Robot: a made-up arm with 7 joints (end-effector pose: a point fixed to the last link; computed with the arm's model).
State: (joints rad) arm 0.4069 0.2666 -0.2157 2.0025 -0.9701 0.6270 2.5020
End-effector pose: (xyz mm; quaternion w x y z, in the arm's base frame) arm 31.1 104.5 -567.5 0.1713 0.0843 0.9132 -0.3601
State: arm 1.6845 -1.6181 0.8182 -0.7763 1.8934 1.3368 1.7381
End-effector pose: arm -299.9 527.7 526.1 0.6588 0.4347 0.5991 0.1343
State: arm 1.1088 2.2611 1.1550 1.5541 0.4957 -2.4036 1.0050
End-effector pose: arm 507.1 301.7 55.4 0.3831 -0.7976 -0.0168 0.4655
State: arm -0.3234 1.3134 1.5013 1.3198 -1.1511 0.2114 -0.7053
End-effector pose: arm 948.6 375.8 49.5 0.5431 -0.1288 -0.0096 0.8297
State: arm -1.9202 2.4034 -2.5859 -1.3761 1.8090 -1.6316 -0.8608
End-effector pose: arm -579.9 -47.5 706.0 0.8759 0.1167 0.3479 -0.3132
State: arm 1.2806 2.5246 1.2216 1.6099 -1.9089 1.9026 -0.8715
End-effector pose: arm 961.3 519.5 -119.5 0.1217 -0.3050 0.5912 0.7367
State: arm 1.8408 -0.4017 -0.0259 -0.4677 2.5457 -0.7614 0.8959
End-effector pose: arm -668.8 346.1 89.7 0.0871 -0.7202 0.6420 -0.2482
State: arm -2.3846 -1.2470 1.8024 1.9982 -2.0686 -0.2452 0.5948
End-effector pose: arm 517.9 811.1 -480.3 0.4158 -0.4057 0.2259 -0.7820
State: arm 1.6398 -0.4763 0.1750 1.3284 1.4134 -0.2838 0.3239
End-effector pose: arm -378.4 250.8 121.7 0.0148 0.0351 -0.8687 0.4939
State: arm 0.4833 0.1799 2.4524 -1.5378 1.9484 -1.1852 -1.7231
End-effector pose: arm -575.6 624.3 -652.1 0.4563 0.2845 -0.3410 -0.7711
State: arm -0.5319 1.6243 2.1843 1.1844 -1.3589 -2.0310 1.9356
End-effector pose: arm 619.0 731.1 151.9 0.7319 0.6744 0.0379 -0.0905
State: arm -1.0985 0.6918 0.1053 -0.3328 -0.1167 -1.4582 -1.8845
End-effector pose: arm 591.2 -79.4 145.0 0.2534 -0.1050 0.7559 0.5945
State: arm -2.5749 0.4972 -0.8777 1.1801 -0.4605 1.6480 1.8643
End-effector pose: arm 42.1 -65.0 533.8 0.9305 0.2589 0.0611 -0.2519
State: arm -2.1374 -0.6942 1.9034 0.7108 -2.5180 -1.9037 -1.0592
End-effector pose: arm 599.9 1024.6 -150.7 0.0701 -0.4575 0.2763 -0.8423
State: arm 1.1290 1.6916 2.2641 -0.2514 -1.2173 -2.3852 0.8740
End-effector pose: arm -68.1 573.8 -222.0 0.5129 0.3351 0.7817 -0.1170
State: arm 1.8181 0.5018 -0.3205 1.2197 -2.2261 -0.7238 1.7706
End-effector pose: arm -493.1 -21.0 -460.0 0.2729 -0.0587 -0.3772 0.8831
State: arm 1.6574 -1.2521 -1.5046 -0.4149 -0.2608 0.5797 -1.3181
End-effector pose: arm -39.4 235.0 507.7 0.0226 0.9410 -0.2742 0.1973
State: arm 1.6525 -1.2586 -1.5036 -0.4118 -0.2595 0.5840 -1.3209
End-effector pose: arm -39.8 234.9 506.6 0.0226 0.9408 -0.2726 0.2001
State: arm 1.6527 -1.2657 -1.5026 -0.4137 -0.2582 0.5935 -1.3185
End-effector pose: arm -37.1 235.0 505.2 0.0234 0.9406 -0.2732 0.2004
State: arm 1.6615 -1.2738 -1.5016 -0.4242 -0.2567 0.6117 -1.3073
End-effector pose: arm -29.5 235.6 503.2 0.0257 0.9402 -0.2773 0.1964
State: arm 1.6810 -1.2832 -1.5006 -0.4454 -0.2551 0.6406 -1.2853
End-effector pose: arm -15.7 236.6 500.4 0.0298 0.9394 -0.2856 0.1871
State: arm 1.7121 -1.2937 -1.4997 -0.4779 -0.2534 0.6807 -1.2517
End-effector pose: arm 4.2 238.0 496.3 0.0361 0.9381 -0.2982 0.1722
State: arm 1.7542 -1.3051 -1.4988 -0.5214 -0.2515 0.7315 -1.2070
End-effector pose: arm 29.4 239.5 490.4 0.0447 0.9359 -0.3146 0.1522
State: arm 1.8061 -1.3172 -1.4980 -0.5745 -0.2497 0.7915 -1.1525
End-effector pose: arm 58.9 240.9 482.5 0.0559 0.9322 -0.3340 0.1279
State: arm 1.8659 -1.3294 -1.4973 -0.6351 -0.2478 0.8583 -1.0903
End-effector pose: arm 91.0 242.0 472.3 0.0694 0.9268 -0.3552 0.1003
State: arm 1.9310 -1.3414 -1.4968 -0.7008 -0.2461 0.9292 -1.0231
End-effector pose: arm 124.0 242.6 460.0 0.0851 0.9196 -0.3770 0.0709
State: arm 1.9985 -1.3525 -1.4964 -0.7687 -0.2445 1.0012 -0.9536
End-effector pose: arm 156.3 242.6 446.1 0.1022 0.9106 -0.3983 0.0413
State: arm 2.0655 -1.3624 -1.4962 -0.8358 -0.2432 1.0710 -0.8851
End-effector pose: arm 186.6 241.9 431.4 0.1202 0.9003 -0.4181 0.0125
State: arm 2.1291 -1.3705 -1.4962 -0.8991 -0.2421 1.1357 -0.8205
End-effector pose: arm 214.0 240.7 416.8 0.1379 0.8894 -0.4357 -0.0140
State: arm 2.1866 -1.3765 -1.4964 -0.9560 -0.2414 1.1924 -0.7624
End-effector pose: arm 237.6 239.2 403.0 0.1545 0.8784 -0.4507 -0.0373
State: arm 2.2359 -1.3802 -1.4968 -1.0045 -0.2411 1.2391 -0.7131
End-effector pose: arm 256.9 237.6 391.0 0.1692 0.8684 -0.4627 -0.0569
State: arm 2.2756 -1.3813 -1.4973 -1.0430 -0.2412 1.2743 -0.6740
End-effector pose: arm 271.8 236.1 381.3 0.1814 0.8598 -0.4718 -0.0724
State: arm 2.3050 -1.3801 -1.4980 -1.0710 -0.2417 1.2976 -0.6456
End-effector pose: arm 282.2 234.9 374.3 0.1907 0.8532 -0.4783 -0.0837
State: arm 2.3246 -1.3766 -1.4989 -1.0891 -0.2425 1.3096 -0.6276
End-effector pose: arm 288.5 234.0 370.1 0.1969 0.8487 -0.4823 -0.0914
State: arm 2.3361 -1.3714 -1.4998 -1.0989 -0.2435 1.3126 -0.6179
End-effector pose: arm 291.6 233.5 368.3 0.2007 0.8460 -0.4845 -0.0959
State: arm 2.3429 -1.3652 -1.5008 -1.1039 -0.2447 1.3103 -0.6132
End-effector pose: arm 292.8 233.2 367.8 0.2029 0.8445 -0.4857 -0.0986
